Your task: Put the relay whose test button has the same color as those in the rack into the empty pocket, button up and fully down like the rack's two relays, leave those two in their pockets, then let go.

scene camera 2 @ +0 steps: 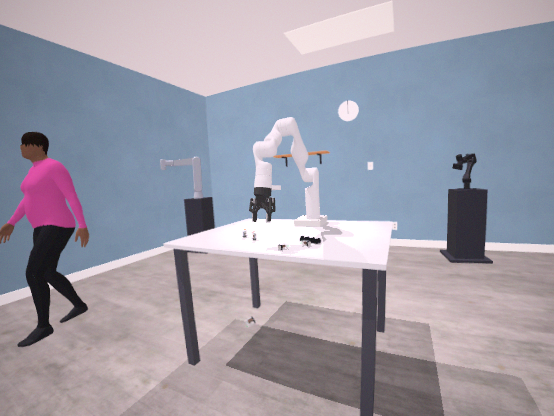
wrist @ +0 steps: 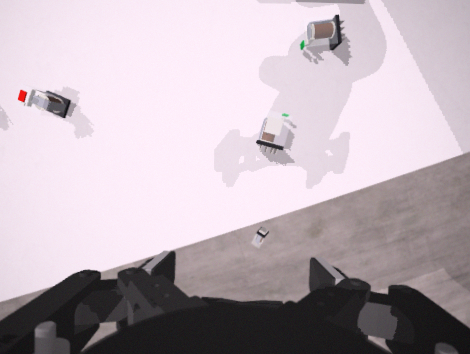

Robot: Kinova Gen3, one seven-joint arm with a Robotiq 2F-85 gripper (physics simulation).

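Places are measured from the arm's base along level axes (x ahead, y left, z up), in centimetres.
Where they show: gripper, fingertip midpoint: point(scene camera 2: 261, 222) point(wrist: 241, 269); arm's base, origin of the base link: point(scene camera 2: 313, 217).
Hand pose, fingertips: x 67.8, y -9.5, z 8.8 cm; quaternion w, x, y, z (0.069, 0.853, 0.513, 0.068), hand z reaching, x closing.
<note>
Things, the pixels of their top centre, and the offset from my fingertips. "spot": a spot on its surface instead. Level surfaces: height alone.
- red-buttoned relay, middle of its top: point(wrist: 29, 99) dx -19.7, dy -12.7, dz -8.7 cm
- black rack, surface spot: point(scene camera 2: 310, 241) spot: dx -13.5, dy +18.3, dz -11.3 cm
- white table, its level: dz -13.1 cm
My gripper point(scene camera 2: 262, 220) point(wrist: 241, 269) is open and empty, above the left part of the table. A relay point(scene camera 2: 250, 321) point(wrist: 260, 236) lies on the floor; its button color is too small to tell. In the wrist view, a green-buttoned relay point(wrist: 274, 131) lies tipped over near the table edge, another green-buttoned relay point(wrist: 322, 32) lies on its side at the upper right, and a red-buttoned relay point(wrist: 47, 102) is at the left. The black rack point(scene camera 2: 310, 240) is in the scene view; its pockets and button colors are too small to tell.
The white table point(scene camera 2: 220, 243) carries two small relays at its left, one point(scene camera 2: 244, 233) beside the other point(scene camera 2: 254, 236). Another relay point(scene camera 2: 283, 247) lies near the front edge. The arm's base point(scene camera 2: 311, 221) stands at the table's back. A person point(scene camera 2: 50, 195) walks at the far left.
</note>
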